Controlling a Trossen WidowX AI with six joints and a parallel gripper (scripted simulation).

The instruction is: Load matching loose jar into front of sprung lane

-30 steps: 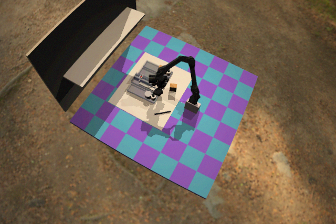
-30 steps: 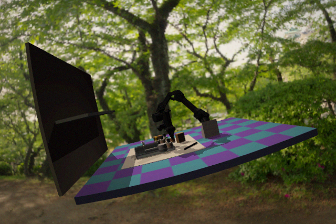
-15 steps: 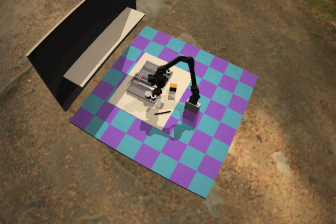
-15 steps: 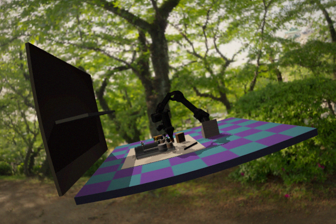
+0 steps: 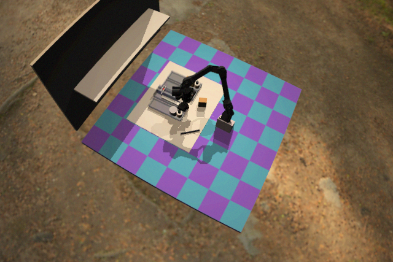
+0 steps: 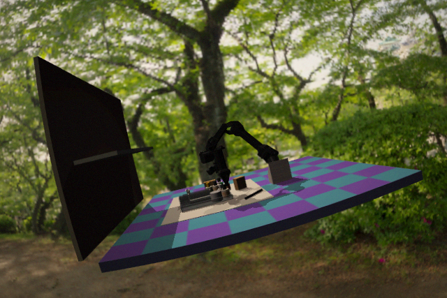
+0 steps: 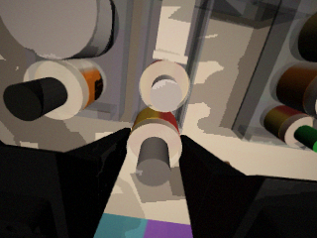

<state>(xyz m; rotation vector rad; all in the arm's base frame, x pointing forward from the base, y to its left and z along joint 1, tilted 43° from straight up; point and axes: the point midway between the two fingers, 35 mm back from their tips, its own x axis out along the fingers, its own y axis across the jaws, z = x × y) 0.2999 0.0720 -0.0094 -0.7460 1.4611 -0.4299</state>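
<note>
Right now my gripper tip is 70 mm past the orange-topped box, 110 mm to the left of it and 20 mm above it. Round my gripper tip: black stick 140 mm behind, 140 mm to the left, 50 mm below; then clear-walled sprung lane 160 mm ahead, 40 mm below.
</note>
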